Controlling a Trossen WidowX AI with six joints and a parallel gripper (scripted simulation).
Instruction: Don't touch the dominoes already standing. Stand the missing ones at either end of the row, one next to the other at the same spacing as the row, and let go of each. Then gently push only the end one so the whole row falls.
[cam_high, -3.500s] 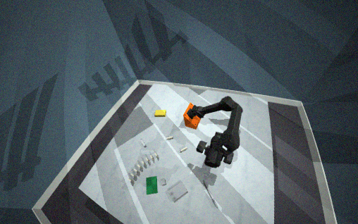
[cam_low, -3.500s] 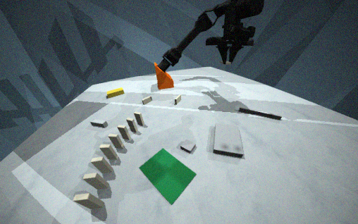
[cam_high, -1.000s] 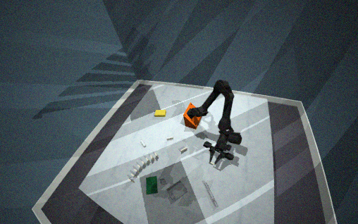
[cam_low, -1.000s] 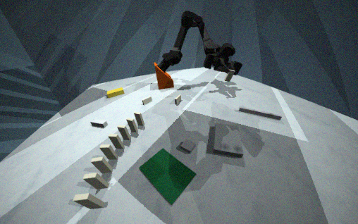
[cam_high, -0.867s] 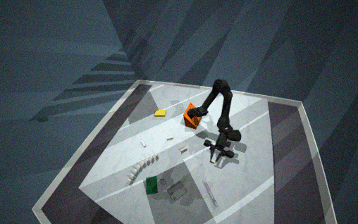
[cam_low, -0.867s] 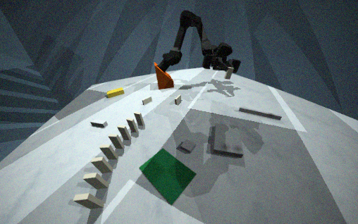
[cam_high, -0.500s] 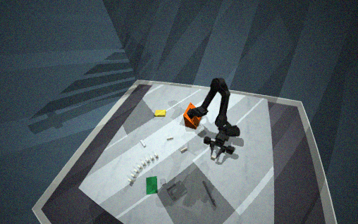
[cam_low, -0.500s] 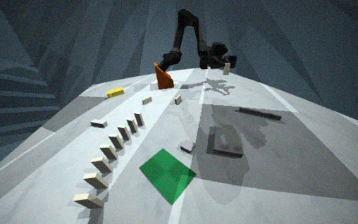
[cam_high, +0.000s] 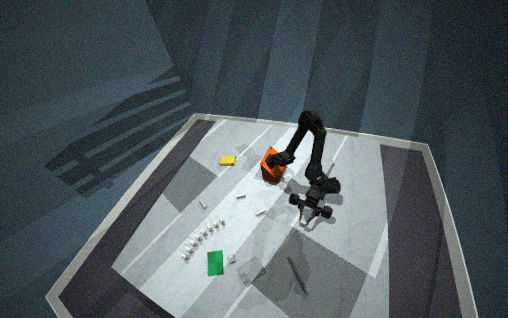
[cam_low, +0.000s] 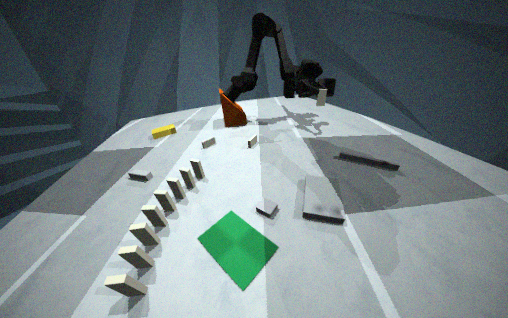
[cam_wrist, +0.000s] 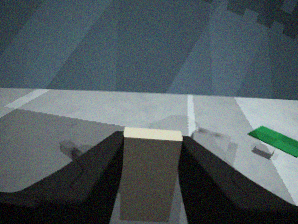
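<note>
Now: gripper tip 170 mm short of the thin bar, 70 mm to the right of it and 150 mm above it. Round my gripper tip: green flat patch 310 mm ahead, 290 mm to the right, 160 mm below; grey cube 260 mm ahead, 230 mm to the right, 150 mm below; grey slab 250 mm ahead, 120 mm to the right, 150 mm below.
</note>
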